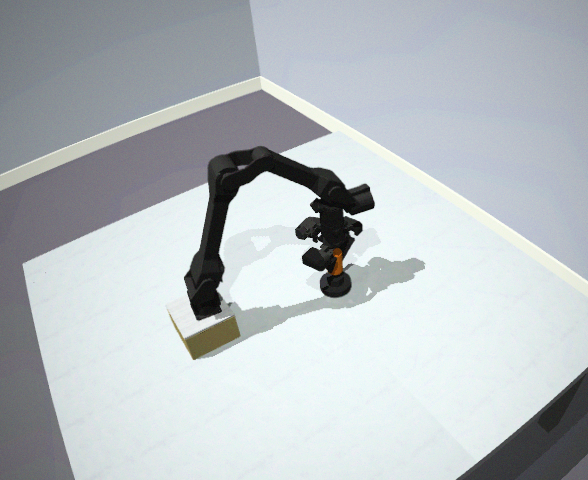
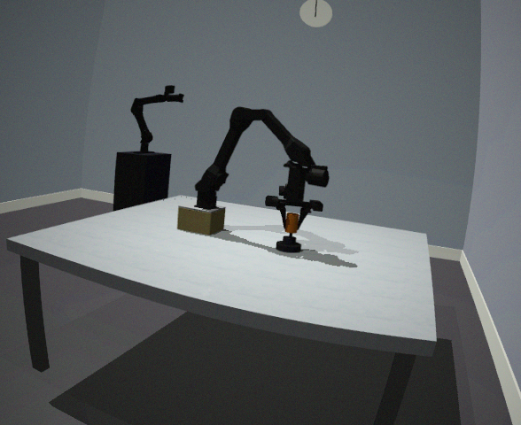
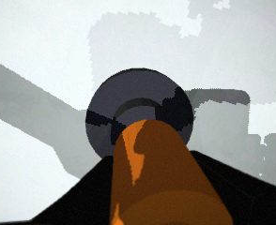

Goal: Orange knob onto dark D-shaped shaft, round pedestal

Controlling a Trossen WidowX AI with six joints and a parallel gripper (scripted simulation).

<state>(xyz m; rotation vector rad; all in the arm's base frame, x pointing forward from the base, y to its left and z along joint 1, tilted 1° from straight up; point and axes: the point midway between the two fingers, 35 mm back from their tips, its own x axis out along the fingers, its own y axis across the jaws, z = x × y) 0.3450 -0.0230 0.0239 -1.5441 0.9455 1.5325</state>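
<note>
My gripper tip is 20 mm below the orange knob. Also, from my gripper tip: dark round pedestal 40 mm below.
</note>
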